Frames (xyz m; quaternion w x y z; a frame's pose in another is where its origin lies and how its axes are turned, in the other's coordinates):
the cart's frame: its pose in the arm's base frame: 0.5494 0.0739 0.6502 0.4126 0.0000 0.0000 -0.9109
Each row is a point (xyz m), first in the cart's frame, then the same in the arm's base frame.
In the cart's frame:
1: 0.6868 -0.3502 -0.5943
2: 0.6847 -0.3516 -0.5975
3: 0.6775 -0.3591 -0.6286
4: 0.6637 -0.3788 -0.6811
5: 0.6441 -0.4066 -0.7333
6: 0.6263 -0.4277 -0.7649
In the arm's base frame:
1: -0.1668 -0.2114 0.0559
2: -0.1665 -0.2089 0.0527
3: -0.1674 -0.1985 0.0216
4: -0.1731 -0.1752 -0.0309
5: -0.1810 -0.1421 -0.0831
6: -0.1852 -0.1148 -0.1147

